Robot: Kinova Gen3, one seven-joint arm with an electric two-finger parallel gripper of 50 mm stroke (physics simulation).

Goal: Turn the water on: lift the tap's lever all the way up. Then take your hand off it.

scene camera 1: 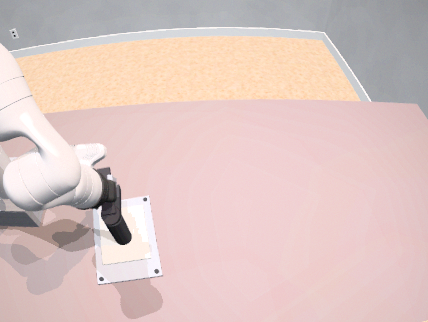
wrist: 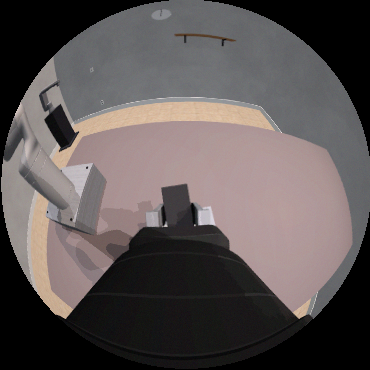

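Pixels of known places: gripper, fingertip midpoint: [wrist: 178, 210]; arm's base, origin of the base link: [wrist: 65, 195].
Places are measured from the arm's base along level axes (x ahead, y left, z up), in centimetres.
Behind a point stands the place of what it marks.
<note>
The dark tap [scene camera 1: 120, 232] @[y -18.3, x 34.7, z -0.8 cm] stands on a white plate [scene camera 1: 156, 255] @[y -22.2, x 42.0, z -8.6 cm] with dark bolts at its corners, at the lower left of the scene view. Its spout points toward the lower right. The tap's lever [wrist: 177, 202] @[y -9.0, x 33.7, z 9.4 cm] is a dark flat bar and shows between the two fingers in the wrist view, its end reaching past them. My gripper [scene camera 1: 111, 188] @[y -9.1, x 33.7, z 6.9 cm] [wrist: 178, 210] @[y -9.1, x 33.7, z 6.9 cm] is shut on the lever, one finger on each side. In the scene view the wrist and gripper body partly hide the lever and fingers, and its exact tilt is hard to tell.
The pink table top [scene camera 1: 260, 200] @[y -10.7, x 72.4, z -9.4 cm] [wrist: 260, 200] @[y -4.9, x 58.4, z -9.4 cm] stretches right of the tap. A grey box-shaped base [wrist: 92, 200] @[y 0.4, x 8.1, z -5.8 cm] under the arm is at the left. A black stand [wrist: 61, 127] is beyond the table's far left edge. A wooden rail [wrist: 205, 36] is on the wall.
</note>
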